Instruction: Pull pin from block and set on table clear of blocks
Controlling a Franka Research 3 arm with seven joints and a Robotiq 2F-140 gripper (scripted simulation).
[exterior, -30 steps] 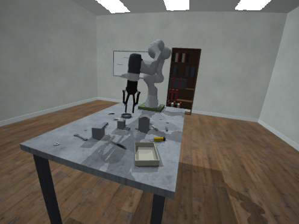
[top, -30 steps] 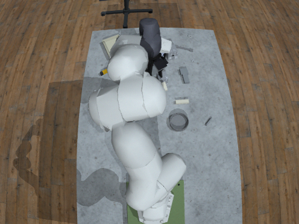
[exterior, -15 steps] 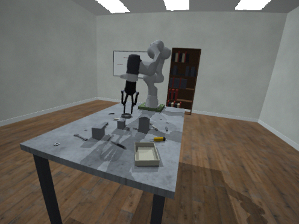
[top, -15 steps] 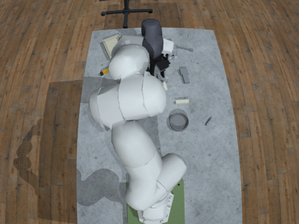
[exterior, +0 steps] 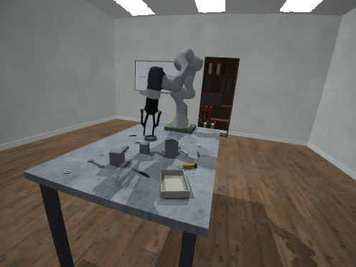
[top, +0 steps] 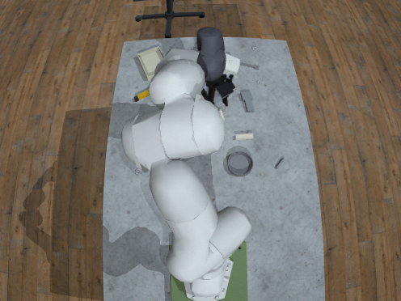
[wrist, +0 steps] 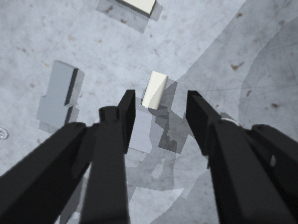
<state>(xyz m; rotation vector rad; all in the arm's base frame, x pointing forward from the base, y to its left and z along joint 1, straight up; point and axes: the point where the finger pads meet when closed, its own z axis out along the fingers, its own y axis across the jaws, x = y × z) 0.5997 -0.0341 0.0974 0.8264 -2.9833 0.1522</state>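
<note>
Right now the grey block is 50 mm ahead of my hand and 100 mm below it. Also, from my hand: cream piece (80 mm behind, 110 mm to the right, 120 mm below); grey cup (200 mm behind, 90 mm to the right, 120 mm below); yellow-handled screwdriver (130 mm ahead, 310 mm to the left, 120 mm below).
</note>
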